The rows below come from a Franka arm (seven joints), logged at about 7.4 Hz.
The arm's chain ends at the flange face. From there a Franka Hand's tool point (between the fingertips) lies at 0.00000 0.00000 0.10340 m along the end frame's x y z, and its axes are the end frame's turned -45 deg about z.
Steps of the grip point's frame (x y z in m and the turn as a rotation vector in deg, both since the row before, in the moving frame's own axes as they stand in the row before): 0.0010 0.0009 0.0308 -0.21 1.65 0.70; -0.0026 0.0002 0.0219 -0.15 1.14 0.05; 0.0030 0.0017 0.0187 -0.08 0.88 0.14; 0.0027 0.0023 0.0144 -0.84 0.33 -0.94; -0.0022 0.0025 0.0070 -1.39 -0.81 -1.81; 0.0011 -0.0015 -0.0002 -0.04 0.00 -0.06
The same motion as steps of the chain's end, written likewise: -0.0010 0.0018 0.0308 1.02 1.32 0.70; -0.0033 0.0032 0.0219 0.70 0.91 0.05; 0.0021 0.0001 0.0187 0.57 0.68 0.14; 0.0020 -0.0009 0.0144 -0.36 0.83 -0.94; -0.0006 0.0005 0.0070 -1.56 0.41 -1.81; -0.0003 -0.0019 -0.0002 -0.03 0.03 -0.06
